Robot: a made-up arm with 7 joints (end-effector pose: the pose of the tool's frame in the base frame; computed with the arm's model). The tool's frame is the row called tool.
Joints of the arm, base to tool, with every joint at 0 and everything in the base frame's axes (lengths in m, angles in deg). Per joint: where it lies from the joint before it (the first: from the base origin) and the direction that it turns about. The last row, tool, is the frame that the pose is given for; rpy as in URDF.
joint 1: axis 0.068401 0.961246 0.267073 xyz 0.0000 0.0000 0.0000
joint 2: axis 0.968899 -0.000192 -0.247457 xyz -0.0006 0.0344 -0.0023
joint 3: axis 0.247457 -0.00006 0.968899 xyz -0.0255 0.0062 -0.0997
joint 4: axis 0.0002 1 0.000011 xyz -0.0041 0.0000 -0.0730
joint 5: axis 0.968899 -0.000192 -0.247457 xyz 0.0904 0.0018 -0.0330
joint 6: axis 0.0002 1 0.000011 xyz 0.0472 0.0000 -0.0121
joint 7: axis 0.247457 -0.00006 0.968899 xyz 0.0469 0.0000 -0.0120
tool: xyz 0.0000 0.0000 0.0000 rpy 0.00 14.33 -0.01
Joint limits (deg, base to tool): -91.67..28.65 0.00..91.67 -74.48..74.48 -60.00..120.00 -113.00..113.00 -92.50..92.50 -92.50..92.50
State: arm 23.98 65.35 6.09 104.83 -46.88 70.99 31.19
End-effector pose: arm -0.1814 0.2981 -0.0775 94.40 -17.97 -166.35
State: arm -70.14 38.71 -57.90 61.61 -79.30 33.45 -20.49
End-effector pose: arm 0.3207 0.1127 -0.1534 -28.52 47.23 -33.90
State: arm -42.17 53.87 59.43 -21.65 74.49 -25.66 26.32
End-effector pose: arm 0.1138 0.1965 0.1110 -145.11 -62.08 -86.49
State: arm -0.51 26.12 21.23 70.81 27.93 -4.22 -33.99
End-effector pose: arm -0.0092 0.2211 -0.3174 -45.12 87.44 -61.95
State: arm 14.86 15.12 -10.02 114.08 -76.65 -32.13 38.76
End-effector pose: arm -0.2169 0.1587 -0.2496 73.86 -8.10 135.06
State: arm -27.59 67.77 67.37 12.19 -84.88 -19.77 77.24
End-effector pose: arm 0.0791 0.3073 0.1045 -95.31 20.06 87.26
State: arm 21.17 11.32 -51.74 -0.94 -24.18 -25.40 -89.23
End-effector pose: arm 0.0079 -0.0668 -0.2352 -14.61 -38.28 -116.88
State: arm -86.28 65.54 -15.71 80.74 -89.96 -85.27 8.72
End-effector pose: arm 0.2101 0.2883 0.0626 -95.01 -31.72 131.03
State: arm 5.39 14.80 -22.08 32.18 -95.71 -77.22 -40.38
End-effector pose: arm 0.0472 0.1062 -0.2959 -32.34 -15.17 29.56
